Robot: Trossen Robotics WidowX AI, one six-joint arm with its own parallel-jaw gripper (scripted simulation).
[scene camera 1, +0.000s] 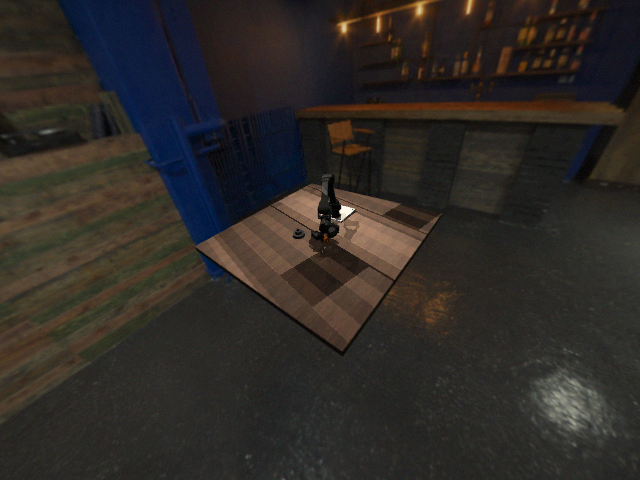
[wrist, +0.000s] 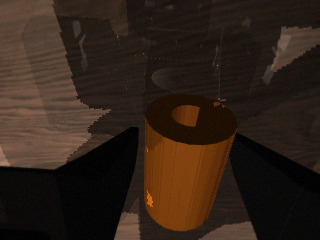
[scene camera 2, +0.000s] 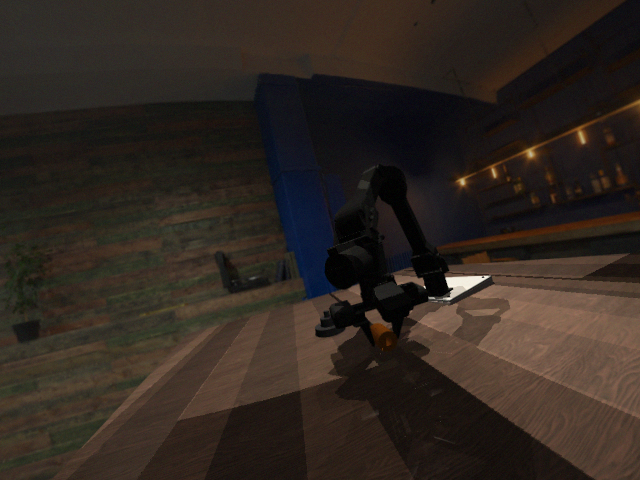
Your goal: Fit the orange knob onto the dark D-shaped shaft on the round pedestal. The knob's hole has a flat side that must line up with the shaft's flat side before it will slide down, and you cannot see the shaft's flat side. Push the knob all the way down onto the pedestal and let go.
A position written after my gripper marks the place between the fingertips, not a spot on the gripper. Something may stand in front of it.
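Observation:
What I can see is my gripper (scene camera 2: 385, 341), and the wrist view shows me the same gripper (wrist: 183, 138) too.

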